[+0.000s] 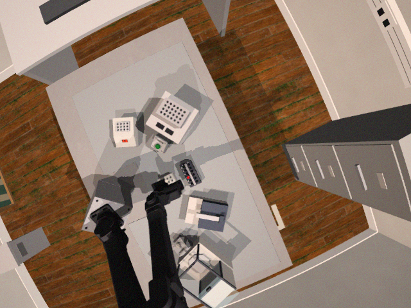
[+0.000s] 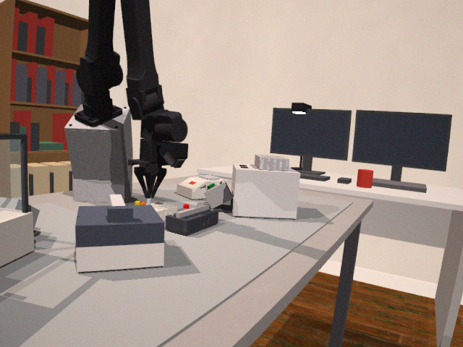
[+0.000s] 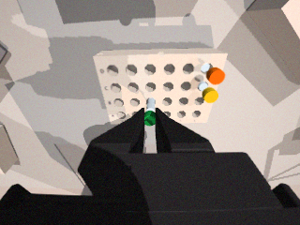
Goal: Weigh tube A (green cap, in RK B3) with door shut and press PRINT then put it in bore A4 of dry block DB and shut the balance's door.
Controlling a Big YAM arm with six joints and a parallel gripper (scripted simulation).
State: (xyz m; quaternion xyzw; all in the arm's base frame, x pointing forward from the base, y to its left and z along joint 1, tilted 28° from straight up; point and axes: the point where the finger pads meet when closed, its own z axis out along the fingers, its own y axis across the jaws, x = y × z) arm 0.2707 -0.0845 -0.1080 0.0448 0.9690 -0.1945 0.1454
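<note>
Now: hand 10 mm short of the tube rack, 10 mm to the left of it and 40 mm above it. Also, from my hand: spectrophotometer 100 mm ahead, 230 mm to the right, 10 mm above; black magnet block 140 mm ahead, 10 mm to the right, 40 mm below; white print key 120 mm behind, 290 mm to the right, 10 mm above.
</note>
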